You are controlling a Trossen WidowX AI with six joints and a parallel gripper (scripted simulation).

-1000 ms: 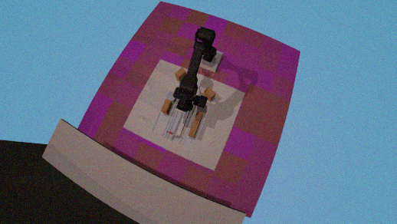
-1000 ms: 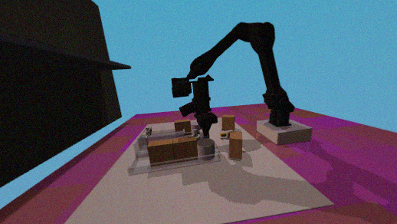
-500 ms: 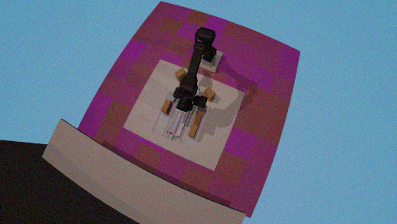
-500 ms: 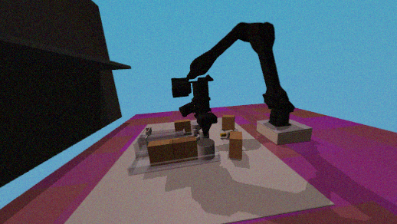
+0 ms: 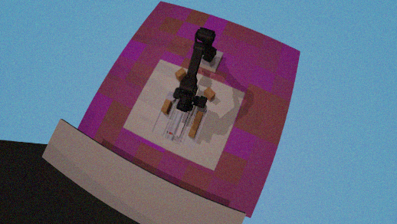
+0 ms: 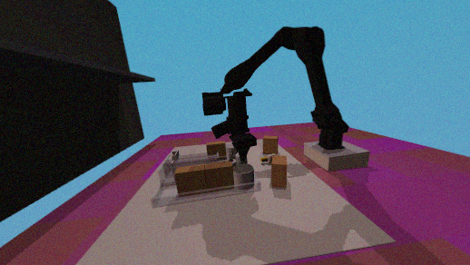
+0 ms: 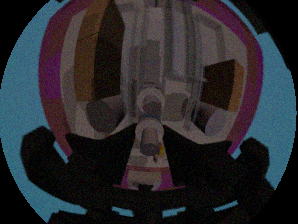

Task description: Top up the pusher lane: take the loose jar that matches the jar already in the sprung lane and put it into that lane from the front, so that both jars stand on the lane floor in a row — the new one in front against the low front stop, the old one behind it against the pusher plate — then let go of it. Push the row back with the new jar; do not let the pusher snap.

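Right now my gripper tip is 140 mm short of the lane and 30 mm above it. The rest, counted from my gripper tip: wall: 620 mm ahead, 350 mm above, 50 mm to the left.
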